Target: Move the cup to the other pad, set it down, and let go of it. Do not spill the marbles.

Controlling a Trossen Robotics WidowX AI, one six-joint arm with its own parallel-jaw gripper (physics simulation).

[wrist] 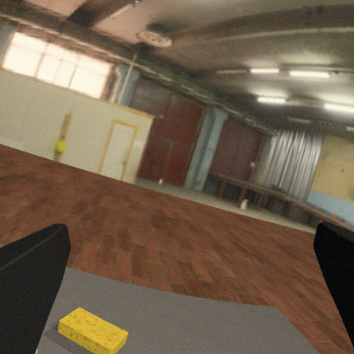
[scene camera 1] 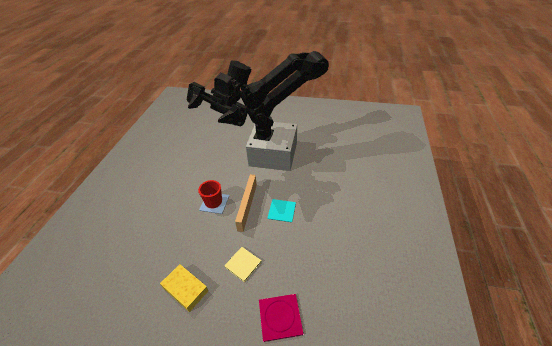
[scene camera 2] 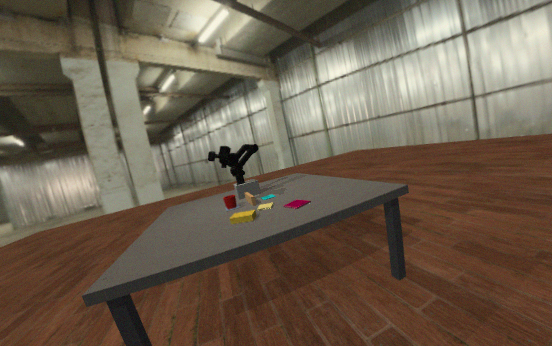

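Seen in the pictures: gripper, fingertip midpoint: (wrist: 195, 238) (scene camera 1: 203, 113) (scene camera 2: 221, 153); arm's base, origin of the base link: (scene camera 1: 263, 134) (scene camera 2: 241, 183).
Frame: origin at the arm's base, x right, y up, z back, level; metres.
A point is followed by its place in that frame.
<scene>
A red cup (scene camera 1: 210, 194) (scene camera 2: 229, 202) stands upright on a light blue pad (scene camera 1: 216, 209) {x 0.081, y -0.097, z -0.309 m}, on the left of a wooden bar in scene camera 1. No marbles can be made out inside it. A cyan pad (scene camera 1: 282, 210) {x -0.137, y -0.096, z -0.261 m} (scene camera 2: 268, 197) {x -0.133, y -0.097, z -0.279 m} lies flat on the bar's other side. My gripper (scene camera 1: 212, 110) {x 0.086, y 0.239, z -0.235 m} (wrist: 195, 238) {x 0.086, y 0.239, z -0.235 m} is open and empty, raised well above the table behind the cup, near the arm's base. In the wrist view its two fingers stand wide apart; the cup and the two pads do not show there.
The upright wooden bar (scene camera 1: 246, 202) {x -0.026, y -0.047, z -0.293 m} (scene camera 2: 250, 198) {x -0.015, y -0.057, z -0.350 m} stands between the pads. Farther from the base lie a pale yellow square (scene camera 1: 243, 263) {x -0.076, y -0.090, z -0.476 m} (scene camera 2: 265, 206) {x -0.071, y -0.090, z -0.492 m}, a yellow sponge (scene camera 1: 183, 286) {x 0.053, y -0.070, z -0.586 m} (scene camera 2: 243, 216) {x 0.056, y -0.072, z -0.619 m} (wrist: 93, 331) {x 0.058, y -0.070, z -0.567 m} and a magenta square (scene camera 1: 281, 317) {x -0.218, y -0.092, z -0.590 m} (scene camera 2: 297, 204) {x -0.208, y -0.092, z -0.613 m}. The grey base block (scene camera 1: 270, 156) {x -0.047, y -0.035, z -0.077 m} stands behind the bar.
</scene>
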